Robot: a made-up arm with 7 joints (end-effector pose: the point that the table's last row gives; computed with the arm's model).
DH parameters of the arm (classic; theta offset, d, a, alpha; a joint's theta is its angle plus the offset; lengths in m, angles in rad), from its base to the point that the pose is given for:
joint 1: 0 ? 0 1.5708
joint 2: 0 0.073 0 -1.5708
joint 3: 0 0.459 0.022 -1.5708
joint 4: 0 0.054 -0.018 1.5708
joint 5: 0 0.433 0 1.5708
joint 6: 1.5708 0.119 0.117 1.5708
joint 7: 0 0.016 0 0
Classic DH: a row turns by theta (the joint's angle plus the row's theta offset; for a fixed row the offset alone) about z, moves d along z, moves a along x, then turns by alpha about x.
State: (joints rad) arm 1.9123 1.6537 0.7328 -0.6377 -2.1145 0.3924 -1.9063
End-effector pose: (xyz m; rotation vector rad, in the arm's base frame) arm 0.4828 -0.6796 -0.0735 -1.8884 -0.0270 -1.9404
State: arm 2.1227 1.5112 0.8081 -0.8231 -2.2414 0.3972 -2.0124
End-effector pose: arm 0.6573 -0.5191 0.0081 -1.7582 -0.5457 -1.7693
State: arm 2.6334 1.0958 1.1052 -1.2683 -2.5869 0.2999 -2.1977
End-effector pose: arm 0.8149 0.0783 0.2941 -0.7909 -1.6855 -1.2288
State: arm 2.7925 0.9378 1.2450 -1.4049 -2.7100 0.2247 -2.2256
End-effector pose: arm 0.7339 0.2889 0.4042 -0.3100 -1.9471 -0.9675
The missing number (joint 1, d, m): 0.377
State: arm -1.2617 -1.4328 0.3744 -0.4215 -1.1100 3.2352 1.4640
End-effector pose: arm 0.0584 -0.6733 0.6798 0.8709 0.9843 2.7236
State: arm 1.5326 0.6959 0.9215 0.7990 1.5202 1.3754 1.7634
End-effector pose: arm -0.2365 -0.2158 1.1269 -0.8124 -0.6145 2.2425
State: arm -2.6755 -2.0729 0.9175 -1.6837 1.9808 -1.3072 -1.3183
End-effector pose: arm -0.6662 -0.0149 0.5326 1.9720 0.3002 0.6815
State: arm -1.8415 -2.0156 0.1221 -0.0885 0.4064 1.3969 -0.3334
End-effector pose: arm -0.4080 -0.7843 0.0541 1.2188 -1.8693 0.9524
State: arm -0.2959 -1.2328 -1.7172 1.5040 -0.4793 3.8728 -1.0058
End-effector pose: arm 0.2845 -0.5182 0.6669 0.0982 1.8394 0.6963
